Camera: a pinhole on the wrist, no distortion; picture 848 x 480 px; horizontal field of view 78.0 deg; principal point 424.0 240.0 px. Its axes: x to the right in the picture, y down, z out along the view. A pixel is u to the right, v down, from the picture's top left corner.
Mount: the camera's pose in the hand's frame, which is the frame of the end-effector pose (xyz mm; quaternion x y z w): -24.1 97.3 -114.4 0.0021 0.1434 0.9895 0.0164
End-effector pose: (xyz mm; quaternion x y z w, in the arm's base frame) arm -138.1 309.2 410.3 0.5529 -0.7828 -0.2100 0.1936
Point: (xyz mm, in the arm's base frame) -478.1 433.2 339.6
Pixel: 420.1 166.5
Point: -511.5 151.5 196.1
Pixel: 116.6 347.1
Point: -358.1 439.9 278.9
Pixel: 484.8 330.5
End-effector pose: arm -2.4 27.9 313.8 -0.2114 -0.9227 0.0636 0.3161
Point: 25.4 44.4 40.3
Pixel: 669.8 410.9
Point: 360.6 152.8 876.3
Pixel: behind the camera
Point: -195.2 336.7 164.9
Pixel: 143.7 170.7
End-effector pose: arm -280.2 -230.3 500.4 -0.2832 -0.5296 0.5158 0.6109
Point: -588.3 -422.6 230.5
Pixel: 720.0 152.7
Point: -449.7 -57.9 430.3
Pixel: 35.6 207.6
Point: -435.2 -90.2 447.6
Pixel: 73.5 274.5
